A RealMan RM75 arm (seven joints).
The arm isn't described. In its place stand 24 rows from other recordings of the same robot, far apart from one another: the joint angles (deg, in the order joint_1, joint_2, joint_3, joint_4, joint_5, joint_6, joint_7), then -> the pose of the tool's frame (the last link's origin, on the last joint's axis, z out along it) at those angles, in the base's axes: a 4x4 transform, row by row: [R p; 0 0 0 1], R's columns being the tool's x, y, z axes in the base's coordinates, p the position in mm.
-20.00, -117.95, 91.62, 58.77, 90.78, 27.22, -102.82 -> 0.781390 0.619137 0.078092 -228.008; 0.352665 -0.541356 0.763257 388.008; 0.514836 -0.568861 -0.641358 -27.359; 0 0 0 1
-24.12, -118.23, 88.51, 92.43, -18.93, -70.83, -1.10 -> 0.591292 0.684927 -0.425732 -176.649; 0.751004 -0.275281 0.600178 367.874; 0.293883 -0.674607 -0.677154 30.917; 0 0 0 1
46.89, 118.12, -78.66, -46.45, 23.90, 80.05, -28.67 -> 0.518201 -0.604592 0.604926 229.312; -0.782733 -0.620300 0.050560 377.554; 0.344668 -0.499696 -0.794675 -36.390; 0 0 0 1
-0.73, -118.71, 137.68, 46.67, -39.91, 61.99, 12.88 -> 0.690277 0.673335 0.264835 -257.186; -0.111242 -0.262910 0.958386 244.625; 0.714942 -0.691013 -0.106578 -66.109; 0 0 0 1
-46.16, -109.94, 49.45, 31.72, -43.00, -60.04, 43.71 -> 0.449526 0.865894 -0.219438 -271.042; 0.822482 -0.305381 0.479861 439.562; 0.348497 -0.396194 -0.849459 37.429; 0 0 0 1
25.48, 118.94, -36.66, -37.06, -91.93, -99.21, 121.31 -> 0.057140 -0.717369 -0.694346 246.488; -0.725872 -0.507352 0.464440 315.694; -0.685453 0.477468 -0.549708 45.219; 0 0 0 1
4.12, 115.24, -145.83, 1.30, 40.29, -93.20, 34.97 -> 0.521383 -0.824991 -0.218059 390.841; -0.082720 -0.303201 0.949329 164.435; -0.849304 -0.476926 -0.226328 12.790; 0 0 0 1
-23.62, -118.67, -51.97, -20.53, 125.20, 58.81, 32.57 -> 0.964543 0.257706 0.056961 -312.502; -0.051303 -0.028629 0.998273 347.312; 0.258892 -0.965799 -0.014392 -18.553; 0 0 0 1
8.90, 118.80, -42.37, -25.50, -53.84, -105.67, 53.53 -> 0.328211 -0.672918 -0.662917 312.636; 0.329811 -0.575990 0.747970 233.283; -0.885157 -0.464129 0.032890 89.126; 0 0 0 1
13.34, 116.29, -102.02, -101.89, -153.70, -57.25, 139.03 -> 0.979983 -0.055232 0.191266 148.308; -0.169181 -0.737449 0.653870 329.357; 0.104934 -0.673140 -0.732032 2.496; 0 0 0 1
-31.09, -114.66, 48.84, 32.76, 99.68, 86.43, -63.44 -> 0.845908 0.250001 0.471105 -251.378; 0.062724 -0.923832 0.377623 346.770; 0.529628 -0.289885 -0.797158 13.185; 0 0 0 1
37.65, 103.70, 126.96, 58.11, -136.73, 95.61, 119.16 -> -0.783267 0.566686 0.255656 252.151; 0.619530 0.745712 0.245145 381.379; -0.051726 0.350400 -0.935171 123.086; 0 0 0 1
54.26, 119.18, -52.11, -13.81, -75.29, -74.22, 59.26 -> 0.625701 -0.325366 -0.708967 109.121; -0.020824 -0.915503 0.401773 419.083; -0.779785 -0.236626 -0.579607 -40.325; 0 0 0 1
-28.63, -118.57, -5.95, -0.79, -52.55, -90.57, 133.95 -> 0.442591 0.626186 0.641876 -265.420; 0.179131 -0.763113 0.620943 285.107; 0.878650 -0.159844 -0.449916 -49.664; 0 0 0 1
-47.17, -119.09, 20.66, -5.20, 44.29, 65.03, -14.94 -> 0.545530 0.815612 0.192805 -247.598; -0.165343 -0.120792 0.978811 428.123; 0.821619 -0.565850 0.068960 8.727; 0 0 0 1
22.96, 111.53, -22.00, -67.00, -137.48, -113.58, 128.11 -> 0.341233 -0.939932 -0.009414 320.514; -0.874852 -0.321238 0.362548 267.212; -0.343794 -0.115478 -0.931918 148.967; 0 0 0 1
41.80, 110.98, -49.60, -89.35, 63.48, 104.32, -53.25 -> 0.956262 -0.240023 -0.167191 85.512; -0.170902 -0.922311 0.346604 362.404; -0.237395 -0.302871 -0.922991 142.151; 0 0 0 1
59.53, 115.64, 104.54, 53.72, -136.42, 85.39, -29.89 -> 0.770127 -0.575253 0.275659 81.624; -0.620841 -0.775187 0.116801 411.239; 0.146497 -0.261092 -0.954133 -23.125; 0 0 0 1
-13.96, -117.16, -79.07, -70.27, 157.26, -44.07, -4.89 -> 0.446775 0.755843 -0.478637 -287.756; 0.832593 -0.155501 0.531609 330.943; 0.327385 -0.636019 -0.698784 -42.692; 0 0 0 1
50.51, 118.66, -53.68, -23.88, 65.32, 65.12, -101.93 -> 0.941478 -0.270248 -0.201457 183.496; -0.203276 -0.931960 0.300215 408.822; -0.268882 -0.241694 -0.932355 -64.453; 0 0 0 1
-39.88, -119.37, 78.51, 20.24, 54.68, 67.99, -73.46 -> 0.516472 0.596350 0.614511 -174.277; 0.341668 -0.801547 0.490700 382.987; 0.785188 -0.043474 -0.617730 -58.030; 0 0 0 1
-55.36, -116.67, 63.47, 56.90, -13.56, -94.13, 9.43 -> 0.321233 0.715619 -0.620241 -168.151; 0.944331 -0.291200 0.153105 413.059; -0.071049 -0.634895 -0.769325 33.554; 0 0 0 1
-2.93, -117.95, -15.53, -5.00, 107.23, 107.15, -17.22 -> 0.581288 0.743529 0.330559 -354.296; -0.323812 -0.161314 0.932268 159.724; 0.746492 -0.648955 0.146993 28.049; 0 0 0 1
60.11, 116.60, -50.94, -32.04, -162.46, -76.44, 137.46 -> 0.611724 -0.651235 0.449095 198.726; -0.763862 -0.633881 0.121282 424.280; 0.205690 -0.417238 -0.885214 -18.533; 0 0 0 1
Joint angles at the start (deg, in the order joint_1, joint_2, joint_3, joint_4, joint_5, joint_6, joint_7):
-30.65, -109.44, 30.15, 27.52, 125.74, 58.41, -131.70
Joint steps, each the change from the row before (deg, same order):
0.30, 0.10, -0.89, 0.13, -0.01, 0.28, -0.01
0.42, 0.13, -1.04, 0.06, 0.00, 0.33, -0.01
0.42, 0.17, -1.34, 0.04, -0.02, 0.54, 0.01
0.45, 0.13, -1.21, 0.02, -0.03, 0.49, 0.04
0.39, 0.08, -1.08, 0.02, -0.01, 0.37, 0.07
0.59, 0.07, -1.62, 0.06, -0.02, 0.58, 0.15
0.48, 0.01, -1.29, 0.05, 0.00, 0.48, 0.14
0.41, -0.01, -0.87, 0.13, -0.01, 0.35, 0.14
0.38, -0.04, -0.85, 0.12, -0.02, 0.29, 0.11
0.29, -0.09, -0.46, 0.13, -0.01, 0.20, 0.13
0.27, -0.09, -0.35, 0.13, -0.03, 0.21, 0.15
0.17, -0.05, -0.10, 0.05, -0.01, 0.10, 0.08
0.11, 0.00, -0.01, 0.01, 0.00, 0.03, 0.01
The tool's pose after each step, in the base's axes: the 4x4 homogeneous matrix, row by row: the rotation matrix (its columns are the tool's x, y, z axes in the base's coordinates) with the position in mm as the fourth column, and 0 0 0 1 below. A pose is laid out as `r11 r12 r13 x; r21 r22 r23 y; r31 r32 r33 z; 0 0 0 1`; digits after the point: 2 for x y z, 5 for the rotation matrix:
-0.01690 0.98693 -0.16027 -383.22; 0.72162 0.12299 0.68128 364.18; 0.69208 -0.10414 -0.71427 71.48; 0 0 0 1
-0.03103 0.98654 -0.16052 -386.27; 0.71238 0.13448 0.68879 361.54; 0.70111 -0.09298 -0.70697 74.54; 0 0 0 1
-0.04795 0.98631 -0.15778 -389.19; 0.70112 0.14575 0.69799 358.73; 0.71143 -0.07715 -0.69851 78.21; 0 0 0 1
-0.06391 0.98571 -0.15588 -392.19; 0.69072 0.15643 0.70600 355.61; 0.72029 -0.06255 -0.69084 81.26; 0 0 0 1
-0.07736 0.98490 -0.15488 -394.84; 0.68102 0.16566 0.71328 352.85; 0.72817 -0.05030 -0.68355 83.74; 0 0 0 1
-0.09673 0.98349 -0.15295 -398.62; 0.66632 0.17814 0.72408 348.57; 0.73937 -0.03188 -0.67255 87.13; 0 0 0 1
-0.11207 0.98212 -0.15123 -401.54; 0.65477 0.18746 0.73221 344.94; 0.74747 -0.01696 -0.66408 89.40; 0 0 0 1
-0.12143 0.98103 -0.15113 -403.87; 0.64636 0.19370 0.73804 341.98; 0.75331 -0.00806 -0.65762 91.20; 0 0 0 1
-0.13111 0.97976 -0.15124 -406.04; 0.63759 0.20015 0.74392 339.21; 0.75914 0.00111 -0.65093 92.75; 0 0 0 1
-0.13599 0.97906 -0.15148 -407.44; 0.63320 0.20349 0.74676 337.09; 0.76195 0.00564 -0.64761 93.23; 0 0 0 1
-0.13941 0.97861 -0.15126 -408.59; 0.63008 0.20550 0.74884 335.13; 0.76391 0.00909 -0.64526 93.50; 0 0 0 1
-0.14095 0.97833 -0.15164 -409.31; 0.62948 0.20679 0.74899 333.87; 0.76412 0.01011 -0.64499 93.38; 0 0 0 1
-0.14199 0.97802 -0.15269 -409.89; 0.62932 0.20826 0.74872 333.08; 0.76407 0.01022 -0.64506 93.41; 0 0 0 1

